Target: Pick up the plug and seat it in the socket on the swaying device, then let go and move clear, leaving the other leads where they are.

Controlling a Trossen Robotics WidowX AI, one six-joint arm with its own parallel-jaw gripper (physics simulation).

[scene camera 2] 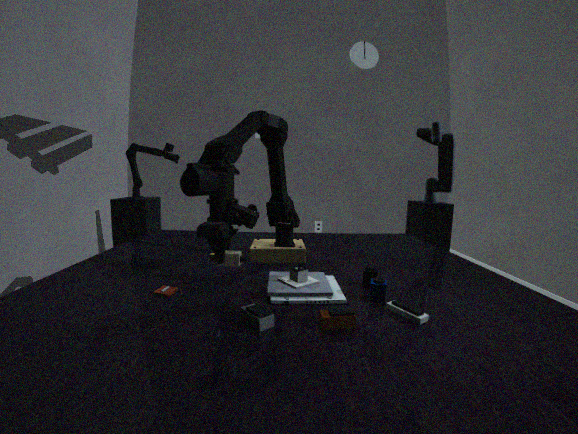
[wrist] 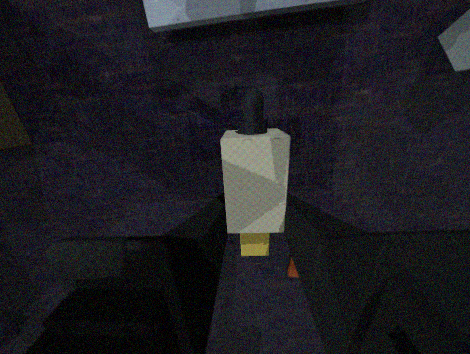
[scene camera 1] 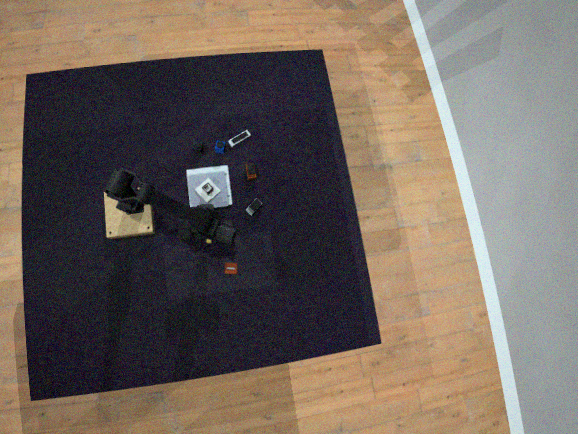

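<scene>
My gripper (wrist: 253, 198) (scene camera 1: 211, 237) (scene camera 2: 223, 248) is shut on the plug (wrist: 253, 182) (scene camera 2: 231, 257), a beige block with a yellow tip and a black cable stub. It holds the plug just above the dark mat, in front of the arm's wooden base (scene camera 1: 125, 224) (scene camera 2: 277, 251). The device, a grey-white plate (scene camera 1: 220, 179) (scene camera 2: 289, 286) (wrist: 212, 11), carries a small socket block (scene camera 1: 206, 189) (scene camera 2: 298, 273) on top. It lies a short way beyond the plug. In the wrist view only the plate's edge shows at the top.
Other pieces lie around the device: a blue block (scene camera 1: 219, 145) (scene camera 2: 378, 286), a white tray (scene camera 1: 239, 138) (scene camera 2: 407, 312), a brown-orange box (scene camera 1: 251, 170) (scene camera 2: 336, 320), a grey box (scene camera 1: 253, 206) (scene camera 2: 259, 317) (wrist: 458, 41) and an orange tile (scene camera 1: 230, 268) (scene camera 2: 165, 289) (wrist: 291, 268).
</scene>
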